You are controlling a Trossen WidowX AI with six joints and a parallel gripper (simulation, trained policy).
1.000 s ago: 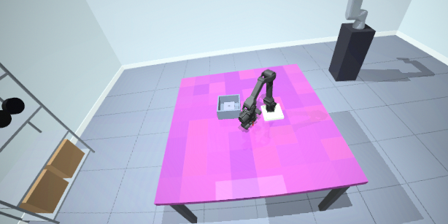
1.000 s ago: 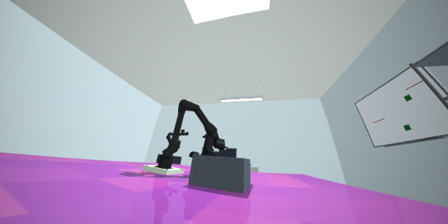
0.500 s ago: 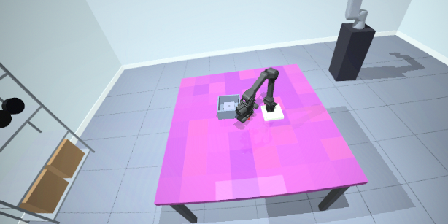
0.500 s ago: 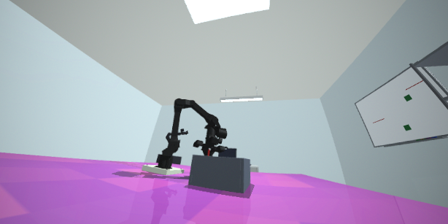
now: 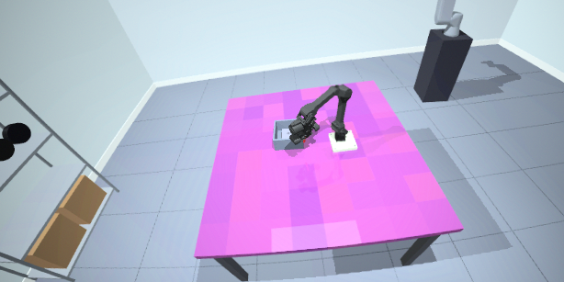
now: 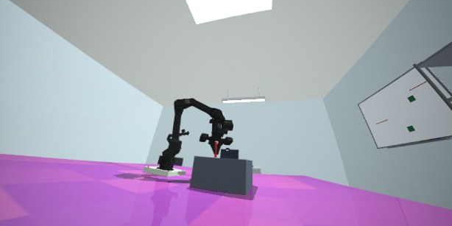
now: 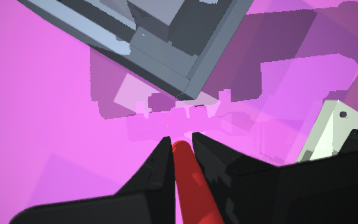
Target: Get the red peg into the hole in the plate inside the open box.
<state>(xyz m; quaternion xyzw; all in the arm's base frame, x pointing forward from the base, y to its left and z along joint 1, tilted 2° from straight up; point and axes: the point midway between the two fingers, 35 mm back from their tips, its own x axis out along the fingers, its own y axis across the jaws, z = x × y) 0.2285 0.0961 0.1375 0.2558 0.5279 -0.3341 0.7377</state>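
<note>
Now: the plate 120 mm to the right of my gripper tip, 100 mm ahead of it and 70 mm below it. From my gripper tip the other things lie so: grey box 120 mm to the right, 100 mm ahead, 90 mm below; red peg 30 mm above, 10 mm to the left, 10 mm behind.
</note>
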